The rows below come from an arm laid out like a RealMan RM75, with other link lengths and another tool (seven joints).
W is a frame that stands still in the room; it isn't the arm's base.
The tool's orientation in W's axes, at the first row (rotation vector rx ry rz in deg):
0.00, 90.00, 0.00
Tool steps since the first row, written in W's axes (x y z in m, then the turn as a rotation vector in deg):
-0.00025, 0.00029, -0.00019, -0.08, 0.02, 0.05
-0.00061, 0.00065, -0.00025, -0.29, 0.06, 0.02
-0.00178, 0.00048, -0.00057, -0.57, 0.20, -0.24
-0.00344, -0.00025, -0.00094, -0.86, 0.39, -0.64
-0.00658, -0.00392, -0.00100, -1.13, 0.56, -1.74
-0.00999, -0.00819, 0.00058, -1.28, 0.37, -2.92
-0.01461, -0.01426, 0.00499, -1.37, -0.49, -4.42
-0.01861, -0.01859, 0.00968, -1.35, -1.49, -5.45
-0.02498, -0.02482, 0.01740, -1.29, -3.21, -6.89
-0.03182, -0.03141, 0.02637, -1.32, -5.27, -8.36
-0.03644, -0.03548, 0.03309, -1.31, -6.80, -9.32
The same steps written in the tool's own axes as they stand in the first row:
0.00019, 0.00029, -0.00025, -0.05, 0.02, -0.08
0.00025, 0.00065, -0.00061, -0.02, 0.06, -0.29
0.00057, 0.00048, -0.00178, 0.24, 0.20, -0.57
0.00094, -0.00025, -0.00344, 0.64, 0.39, -0.86
0.00100, -0.00392, -0.00658, 1.74, 0.56, -1.13
-0.00058, -0.00819, -0.00999, 2.92, 0.37, -1.28
-0.00499, -0.01426, -0.01461, 4.42, -0.49, -1.37
-0.00968, -0.01859, -0.01861, 5.45, -1.49, -1.35
-0.01740, -0.02482, -0.02498, 6.89, -3.21, -1.29
-0.02637, -0.03141, -0.03182, 8.36, -5.27, -1.32
-0.03309, -0.03548, -0.03644, 9.32, -6.80, -1.31

